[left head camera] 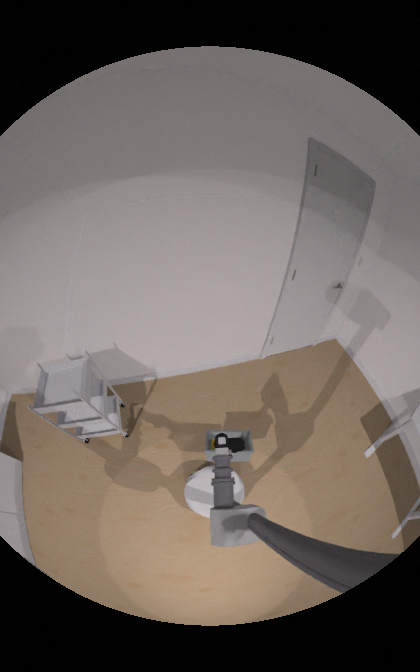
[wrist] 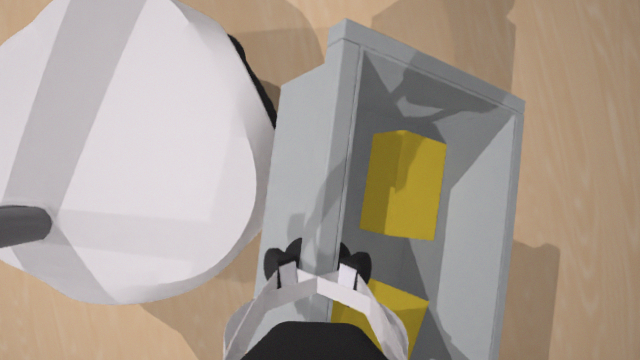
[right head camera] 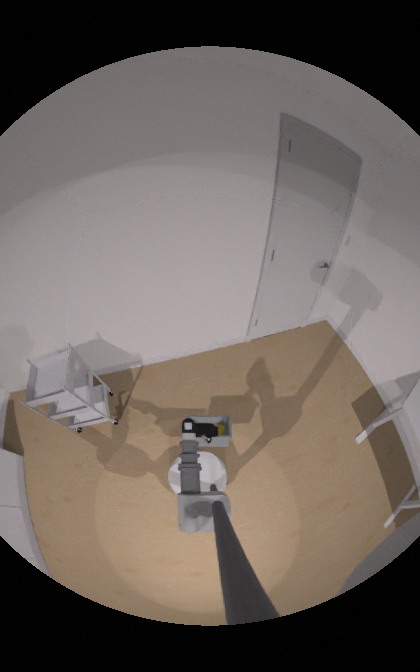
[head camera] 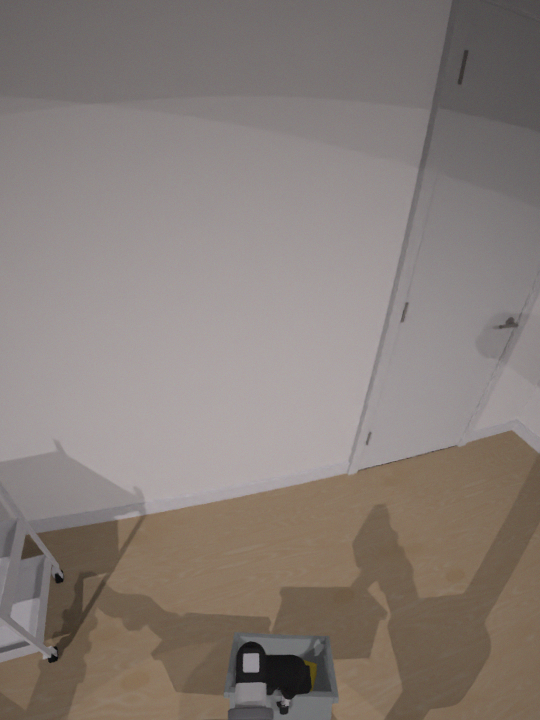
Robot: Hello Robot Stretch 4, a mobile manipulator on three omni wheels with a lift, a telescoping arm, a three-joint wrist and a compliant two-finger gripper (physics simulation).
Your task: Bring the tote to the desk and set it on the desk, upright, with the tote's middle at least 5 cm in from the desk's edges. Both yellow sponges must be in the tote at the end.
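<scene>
The grey tote (head camera: 310, 707) (left head camera: 240, 456) (right head camera: 222, 442) (wrist: 305, 165) is upright and looks raised off the floor, its shadow lying apart from it. My gripper (head camera: 283, 704) (right head camera: 208, 439) (wrist: 317, 259) is shut on the rim of its long side wall, one finger outside and one inside. In the wrist view, one yellow sponge (wrist: 415, 190) lies inside the tote, and a second yellow sponge (wrist: 400, 304) lies inside near the gripper, partly hidden by it. A desk top cannot be made out; white legs (left head camera: 390, 437) (right head camera: 377, 425) of a table-like piece show at the right edge.
My round white base (left head camera: 200, 482) (right head camera: 212, 467) (wrist: 150, 150) is close beside the tote. A white wheeled cart (head camera: 30, 587) (left head camera: 62, 385) (right head camera: 50, 377) stands at the left by the wall. A door (head camera: 465, 261) (left head camera: 320, 250) (right head camera: 305, 225) is at the right. A white cabinet-like piece (left head camera: 10, 495) (right head camera: 10, 490) is at lower left.
</scene>
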